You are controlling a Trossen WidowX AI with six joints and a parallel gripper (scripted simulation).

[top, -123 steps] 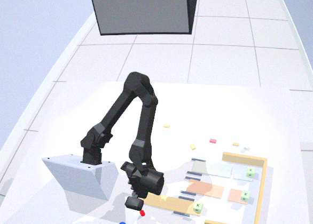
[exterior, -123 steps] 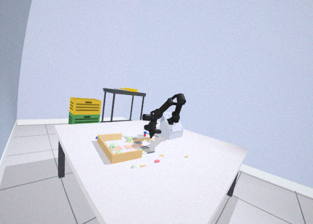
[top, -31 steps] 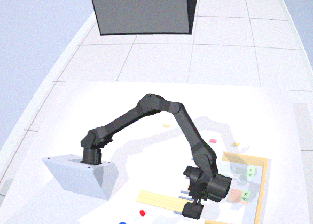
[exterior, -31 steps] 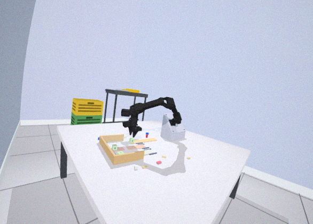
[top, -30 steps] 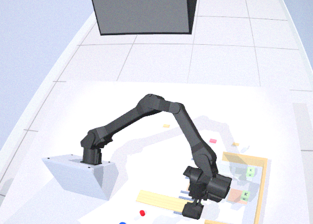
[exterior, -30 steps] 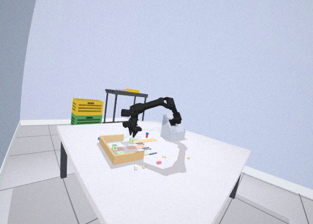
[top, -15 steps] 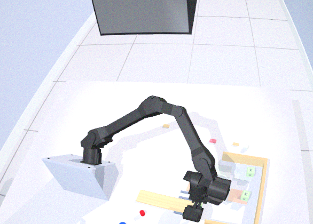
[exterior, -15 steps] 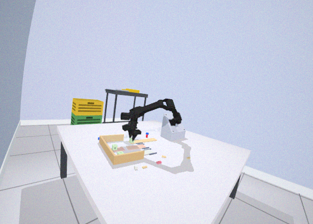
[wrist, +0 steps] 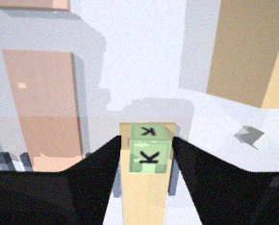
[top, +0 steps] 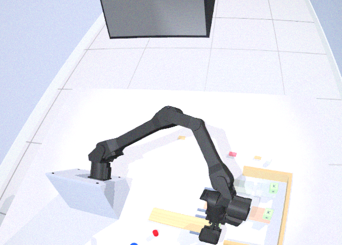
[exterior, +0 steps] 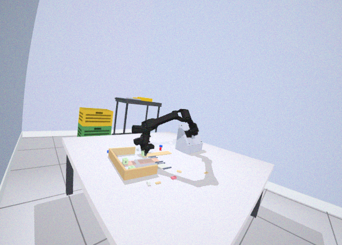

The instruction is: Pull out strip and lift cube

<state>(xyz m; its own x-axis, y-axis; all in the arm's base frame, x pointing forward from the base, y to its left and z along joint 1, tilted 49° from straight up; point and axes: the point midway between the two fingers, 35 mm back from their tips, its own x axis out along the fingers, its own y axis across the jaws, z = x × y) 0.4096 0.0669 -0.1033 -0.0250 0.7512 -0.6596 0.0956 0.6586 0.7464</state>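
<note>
My gripper tip is now 120 mm past the pale wooden strip, 10 mm to the right of it and 10 mm above it. Also, from my gripper tip: red peg (200 mm behind, 60 mm to the right).
</note>
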